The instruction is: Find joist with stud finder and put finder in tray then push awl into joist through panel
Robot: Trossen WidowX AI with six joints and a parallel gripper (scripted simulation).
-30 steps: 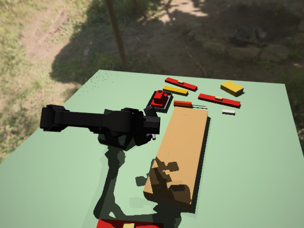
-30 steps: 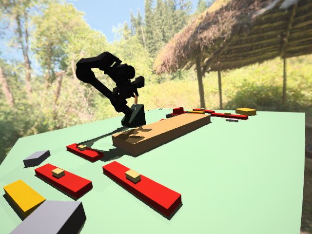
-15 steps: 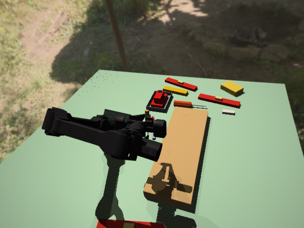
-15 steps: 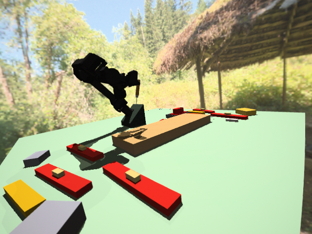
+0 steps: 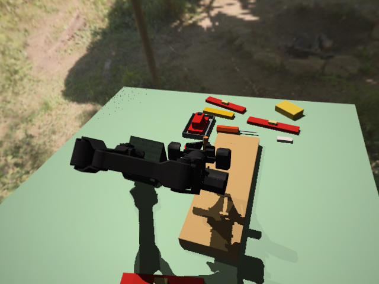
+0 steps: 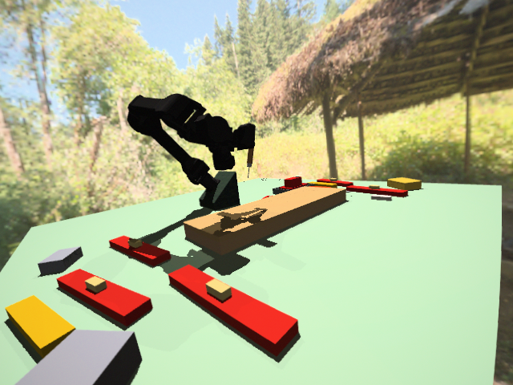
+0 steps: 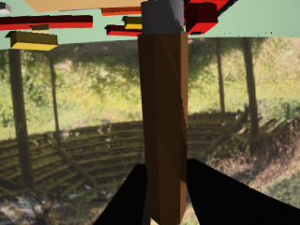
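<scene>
The awl is 2 cm to the right of my gripper tip and 5 cm below it. The rest, counted from my gripper tip: white block: 20 cm ahead, 36 cm to the left, 22 cm below; tray: 19 cm behind, 32 cm to the left, 21 cm below; red stud finder: 20 cm behind, 33 cm to the left, 17 cm below.
</scene>
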